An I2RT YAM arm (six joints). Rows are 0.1 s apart.
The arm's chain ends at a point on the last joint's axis. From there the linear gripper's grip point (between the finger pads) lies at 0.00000 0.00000 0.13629 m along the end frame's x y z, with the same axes.
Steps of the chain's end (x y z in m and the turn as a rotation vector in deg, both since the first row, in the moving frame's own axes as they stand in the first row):
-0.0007, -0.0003, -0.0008, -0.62, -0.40, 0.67
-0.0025, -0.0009, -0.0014, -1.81, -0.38, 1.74
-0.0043, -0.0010, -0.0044, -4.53, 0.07, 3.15
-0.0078, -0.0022, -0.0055, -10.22, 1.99, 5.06
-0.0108, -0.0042, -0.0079, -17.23, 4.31, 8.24
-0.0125, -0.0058, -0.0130, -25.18, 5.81, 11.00
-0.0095, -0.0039, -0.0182, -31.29, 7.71, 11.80
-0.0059, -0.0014, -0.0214, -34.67, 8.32, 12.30
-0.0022, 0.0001, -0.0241, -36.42, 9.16, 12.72
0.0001, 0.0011, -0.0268, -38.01, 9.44, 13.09
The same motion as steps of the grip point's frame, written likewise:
-0.0017, 0.0012, -0.0008, -0.62, -0.40, 0.67
-0.0035, 0.0034, -0.0015, -1.81, -0.38, 1.74
-0.0044, 0.0098, -0.0048, -4.53, 0.07, 3.15
-0.0042, 0.0222, -0.0077, -10.22, 1.99, 5.06
-0.0037, 0.0367, -0.0144, -17.23, 4.31, 8.24
-0.0049, 0.0530, -0.0266, -25.18, 5.81, 11.00
0.0003, 0.0680, -0.0391, -31.29, 7.71, 11.80
0.0040, 0.0773, -0.0468, -34.67, 8.32, 12.30
0.0087, 0.0823, -0.0522, -36.42, 9.16, 12.72
0.0108, 0.0863, -0.0573, -38.01, 9.44, 13.09

